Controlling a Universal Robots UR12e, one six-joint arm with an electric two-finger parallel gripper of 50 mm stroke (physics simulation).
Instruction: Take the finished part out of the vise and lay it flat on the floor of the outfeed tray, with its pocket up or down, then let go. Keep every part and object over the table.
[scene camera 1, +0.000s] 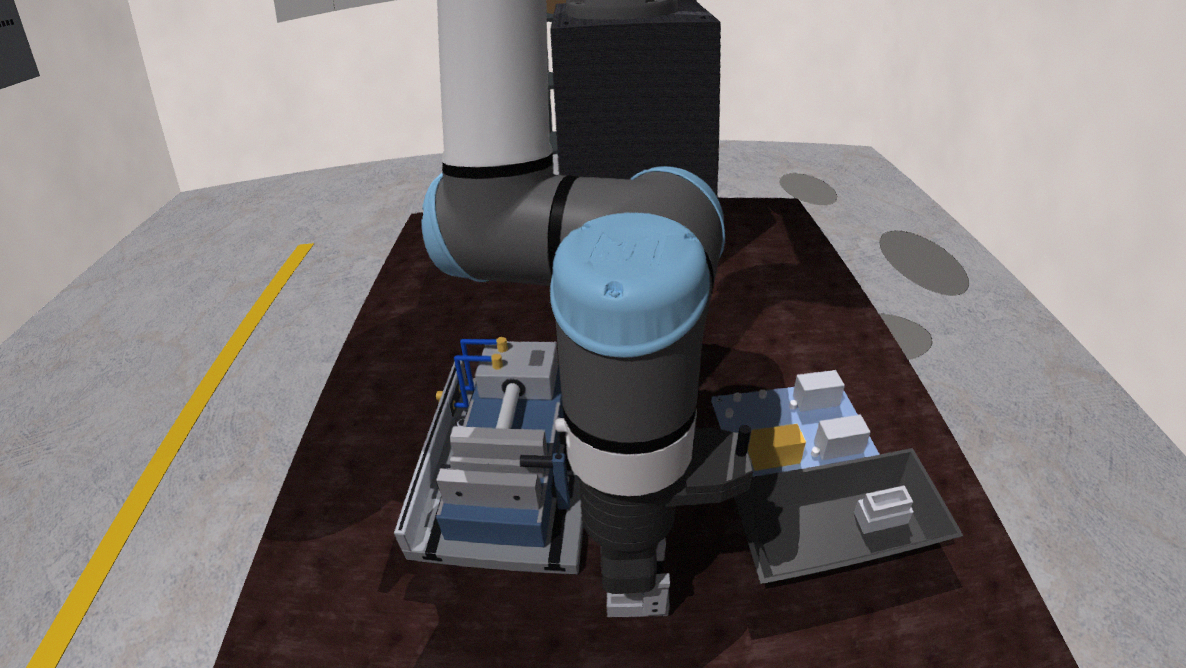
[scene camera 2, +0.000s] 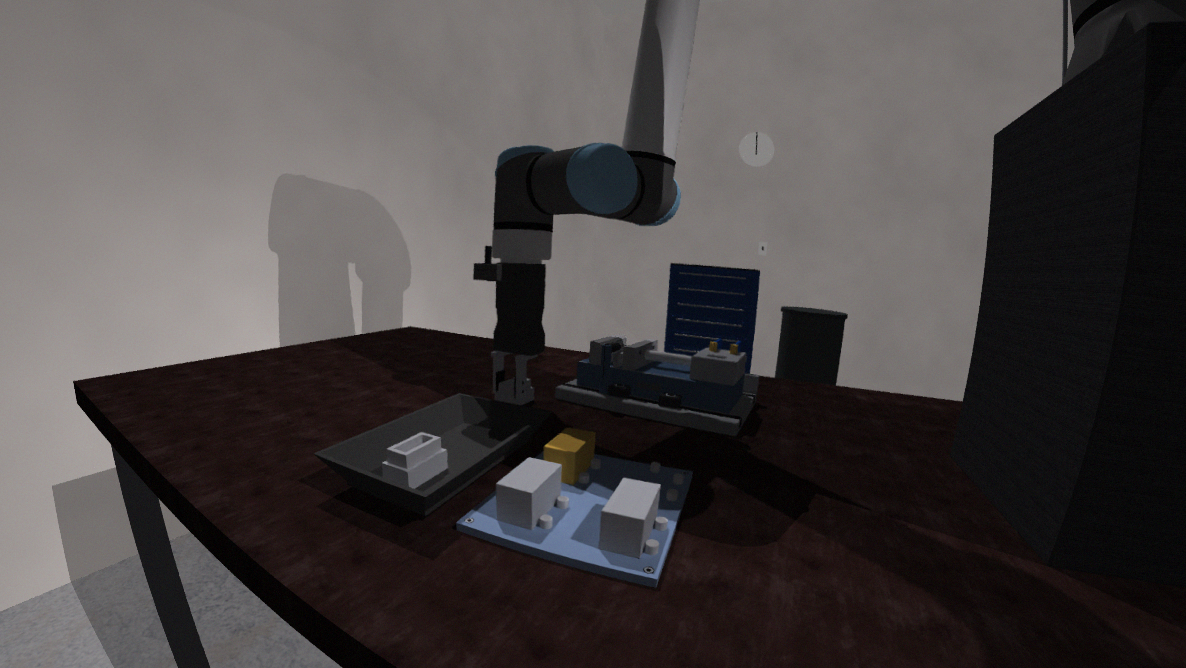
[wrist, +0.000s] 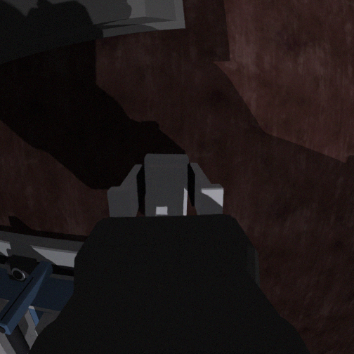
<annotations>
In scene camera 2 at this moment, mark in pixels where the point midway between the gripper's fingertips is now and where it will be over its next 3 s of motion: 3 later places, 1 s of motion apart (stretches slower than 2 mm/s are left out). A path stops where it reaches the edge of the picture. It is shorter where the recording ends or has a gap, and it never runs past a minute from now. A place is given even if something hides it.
My gripper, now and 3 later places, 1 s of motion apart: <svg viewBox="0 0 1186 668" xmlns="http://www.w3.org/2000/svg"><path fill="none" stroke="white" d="M509 394L509 380L508 351L509 392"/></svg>
</annotations>
